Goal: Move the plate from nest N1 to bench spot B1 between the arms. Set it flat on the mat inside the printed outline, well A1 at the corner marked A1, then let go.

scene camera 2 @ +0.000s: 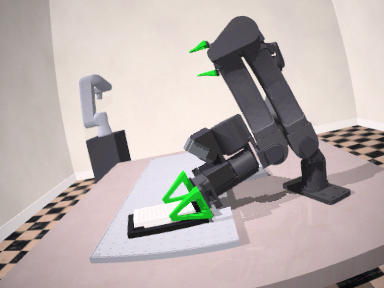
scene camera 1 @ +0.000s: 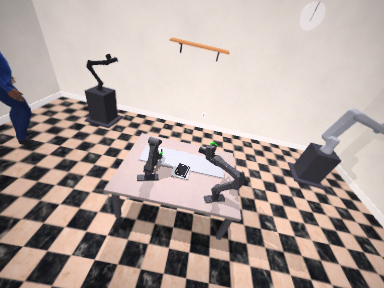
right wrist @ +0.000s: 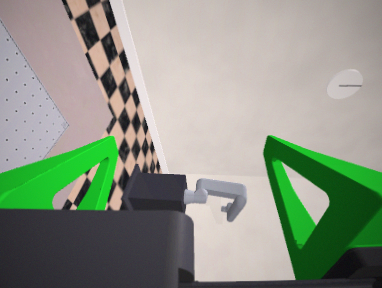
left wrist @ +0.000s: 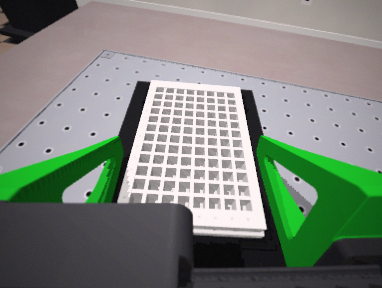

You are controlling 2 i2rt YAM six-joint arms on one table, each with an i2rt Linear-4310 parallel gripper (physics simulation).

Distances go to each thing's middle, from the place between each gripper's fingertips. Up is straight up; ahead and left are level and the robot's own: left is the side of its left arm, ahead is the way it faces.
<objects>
Now: left hand 1 cm short of the white well plate (scene camera 2: pixel 157 215) and 1 cm above it.
The white well plate lies 57 cm to the left of my right hand, 33 cm below it and 6 cm ahead of it.
</objects>
